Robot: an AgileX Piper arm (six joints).
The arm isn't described. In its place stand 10 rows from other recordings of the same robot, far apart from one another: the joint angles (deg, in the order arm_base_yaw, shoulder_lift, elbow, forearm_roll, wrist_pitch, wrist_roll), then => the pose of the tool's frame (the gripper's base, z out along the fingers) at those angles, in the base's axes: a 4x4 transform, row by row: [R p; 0 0 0 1], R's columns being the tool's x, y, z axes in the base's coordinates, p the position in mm.
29.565 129.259 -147.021 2.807 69.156 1.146 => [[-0.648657 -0.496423 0.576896 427.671], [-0.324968 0.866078 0.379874 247.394], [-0.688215 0.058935 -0.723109 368.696], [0 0 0 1]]
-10.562 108.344 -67.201 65.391 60.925 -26.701 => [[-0.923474 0.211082 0.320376 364.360], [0.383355 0.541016 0.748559 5.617], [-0.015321 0.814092 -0.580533 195.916], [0 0 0 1]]
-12.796 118.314 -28.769 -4.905 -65.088 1.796 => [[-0.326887 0.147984 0.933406 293.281], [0.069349 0.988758 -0.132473 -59.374], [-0.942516 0.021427 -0.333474 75.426], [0 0 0 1]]
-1.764 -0.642 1.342 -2.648 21.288 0.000 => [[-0.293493 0.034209 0.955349 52.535], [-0.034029 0.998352 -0.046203 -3.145], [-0.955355 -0.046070 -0.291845 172.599], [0 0 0 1]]
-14.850 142.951 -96.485 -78.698 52.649 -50.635 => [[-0.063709 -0.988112 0.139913 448.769], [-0.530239 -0.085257 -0.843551 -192.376], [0.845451 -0.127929 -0.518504 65.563], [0 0 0 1]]
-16.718 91.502 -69.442 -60.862 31.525 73.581 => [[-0.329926 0.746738 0.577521 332.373], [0.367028 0.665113 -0.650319 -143.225], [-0.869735 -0.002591 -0.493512 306.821], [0 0 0 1]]
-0.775 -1.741 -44.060 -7.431 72.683 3.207 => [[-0.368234 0.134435 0.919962 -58.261], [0.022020 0.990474 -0.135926 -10.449], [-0.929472 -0.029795 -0.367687 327.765], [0 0 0 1]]
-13.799 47.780 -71.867 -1.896 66.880 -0.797 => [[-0.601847 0.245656 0.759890 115.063], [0.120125 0.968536 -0.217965 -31.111], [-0.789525 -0.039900 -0.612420 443.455], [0 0 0 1]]
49.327 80.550 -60.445 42.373 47.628 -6.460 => [[-0.838085 -0.543571 -0.046298 151.904], [-0.410340 0.572187 0.710087 246.294], [-0.359492 0.614111 -0.702590 299.840], [0 0 0 1]]
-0.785 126.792 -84.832 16.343 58.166 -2.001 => [[-0.986822 0.147964 -0.065486 407.633], [0.128356 0.962255 0.239980 16.171], [0.098522 0.228413 -0.968566 104.672], [0 0 0 1]]
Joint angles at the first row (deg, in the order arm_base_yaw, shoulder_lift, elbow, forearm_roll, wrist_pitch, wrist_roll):
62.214 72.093 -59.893 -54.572 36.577 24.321
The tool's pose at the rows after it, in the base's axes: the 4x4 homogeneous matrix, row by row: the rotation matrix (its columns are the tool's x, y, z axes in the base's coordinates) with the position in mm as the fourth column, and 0 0 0 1 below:
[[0.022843 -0.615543 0.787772 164.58], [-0.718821 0.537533 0.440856 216.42], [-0.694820 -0.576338 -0.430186 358.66], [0 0 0 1]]
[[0.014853 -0.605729 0.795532 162.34], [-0.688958 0.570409 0.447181 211.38], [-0.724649 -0.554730 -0.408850 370.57], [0 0 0 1]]
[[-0.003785 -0.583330 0.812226 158.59], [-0.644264 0.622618 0.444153 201.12], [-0.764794 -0.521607 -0.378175 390.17], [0 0 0 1]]
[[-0.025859 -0.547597 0.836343 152.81], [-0.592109 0.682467 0.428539 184.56], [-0.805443 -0.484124 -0.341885 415.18], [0 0 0 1]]
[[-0.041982 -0.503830 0.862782 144.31], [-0.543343 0.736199 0.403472 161.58], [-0.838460 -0.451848 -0.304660 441.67], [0 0 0 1]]
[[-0.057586 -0.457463 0.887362 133.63], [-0.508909 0.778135 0.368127 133.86], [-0.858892 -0.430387 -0.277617 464.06], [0 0 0 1]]
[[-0.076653 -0.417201 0.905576 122.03], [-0.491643 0.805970 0.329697 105.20], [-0.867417 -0.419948 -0.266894 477.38], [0 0 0 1]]
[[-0.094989 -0.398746 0.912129 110.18], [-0.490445 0.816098 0.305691 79.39], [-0.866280 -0.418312 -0.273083 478.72], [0 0 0 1]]
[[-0.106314 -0.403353 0.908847 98.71], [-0.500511 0.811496 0.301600 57.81], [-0.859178 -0.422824 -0.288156 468.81], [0 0 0 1]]
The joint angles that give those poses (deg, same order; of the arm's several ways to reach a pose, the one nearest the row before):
62.215 71.625 -60.395 -54.897 36.920 24.602
62.212 70.327 -61.654 -54.077 37.709 24.883
62.214 68.241 -63.931 -52.862 39.916 25.143
62.213 65.475 -67.004 -51.667 43.517 25.020
62.213 62.115 -70.333 -50.740 47.978 23.996
62.215 58.403 -73.189 -50.180 53.006 22.175
62.215 54.472 -74.608 -49.922 57.799 20.122
62.213 50.111 -73.657 -49.261 61.273 18.006
62.207 45.161 -70.204 -48.103 63.026 16.089

